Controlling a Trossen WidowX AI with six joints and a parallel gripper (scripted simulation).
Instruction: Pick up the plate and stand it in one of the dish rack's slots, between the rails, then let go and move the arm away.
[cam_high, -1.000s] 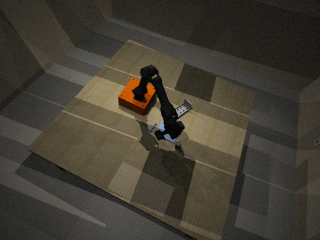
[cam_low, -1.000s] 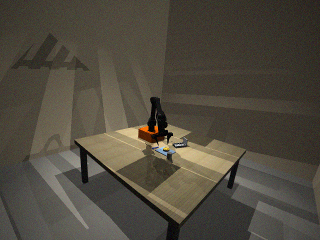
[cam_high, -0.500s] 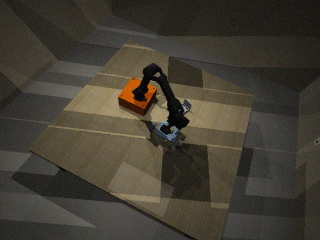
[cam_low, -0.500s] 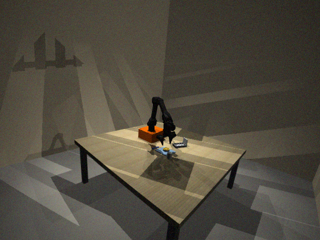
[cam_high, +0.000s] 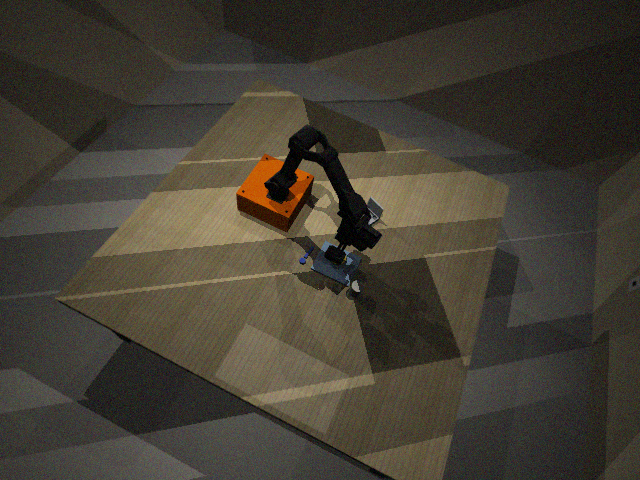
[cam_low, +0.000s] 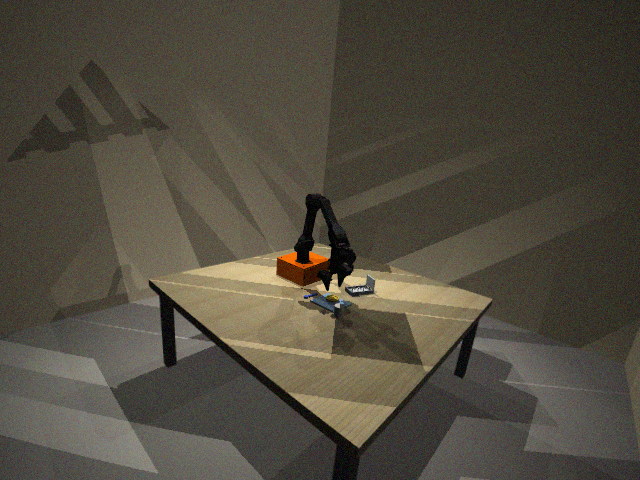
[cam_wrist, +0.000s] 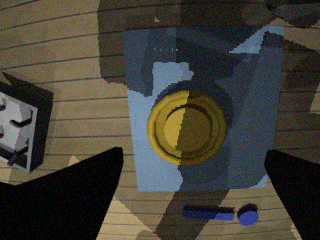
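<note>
Now: gripper tip 5 cm above the yellow plate. From my gripper tip the other things lie so: light blue mat: 6 cm below, 2 cm to the right; then white cup: 11 cm ahead, 9 cm to the right, 4 cm below; then grey dish rack: 20 cm to the left, 4 cm below, 2 cm ahead.
</note>
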